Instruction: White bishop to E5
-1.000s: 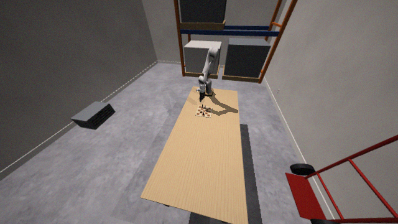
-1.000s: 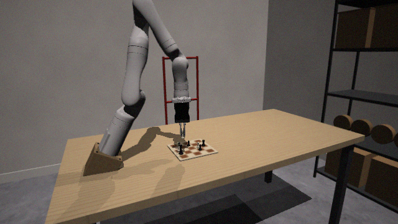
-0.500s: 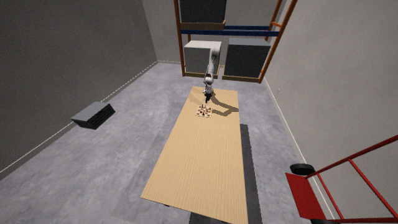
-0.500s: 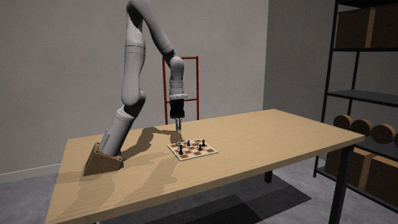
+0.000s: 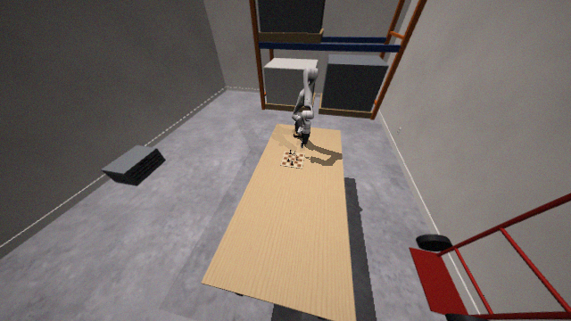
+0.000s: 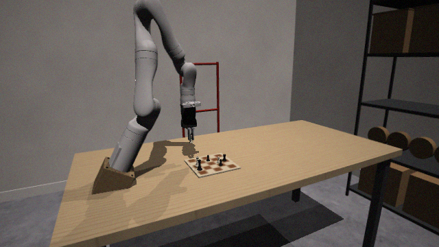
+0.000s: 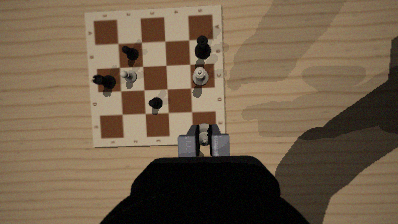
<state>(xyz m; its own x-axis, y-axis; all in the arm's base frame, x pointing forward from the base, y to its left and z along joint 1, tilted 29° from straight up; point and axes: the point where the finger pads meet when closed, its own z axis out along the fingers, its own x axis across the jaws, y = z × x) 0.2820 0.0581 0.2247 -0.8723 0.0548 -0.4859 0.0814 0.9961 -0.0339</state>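
Now: the black piece 1 cm behind my hand, 11 cm to the right of it and 11 cm below it. From my hand the other things lie so: white bishop 1 cm below; then chessboard 7 cm ahead, 8 cm to the right, 14 cm below.
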